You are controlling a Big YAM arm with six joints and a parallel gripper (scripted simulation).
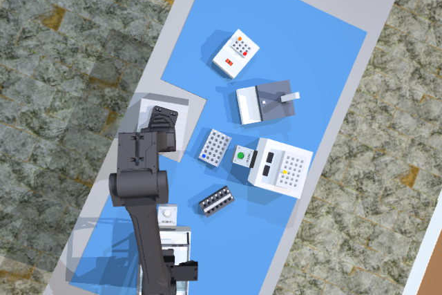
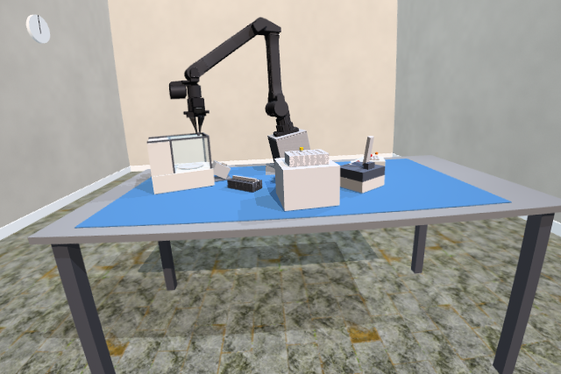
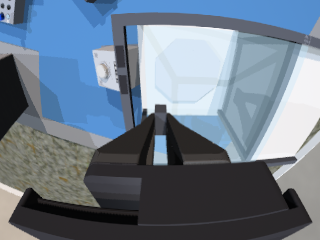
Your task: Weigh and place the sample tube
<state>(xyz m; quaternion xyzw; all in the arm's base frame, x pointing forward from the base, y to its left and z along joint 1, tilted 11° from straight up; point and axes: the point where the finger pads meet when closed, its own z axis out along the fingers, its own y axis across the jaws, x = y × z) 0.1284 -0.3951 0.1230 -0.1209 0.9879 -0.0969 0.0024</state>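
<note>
Right now my hand is 29 cm short of the SP lever, 64 cm to the right of it and 8 cm above it. Round my hand: white key 2 cm behind, 10 cm to the left, 15 cm below; then balance door 1 cm ahead, 3 cm to the right, 1 cm below; then black magnet block 15 cm ahead, 18 cm to the left, 20 cm below.
</note>
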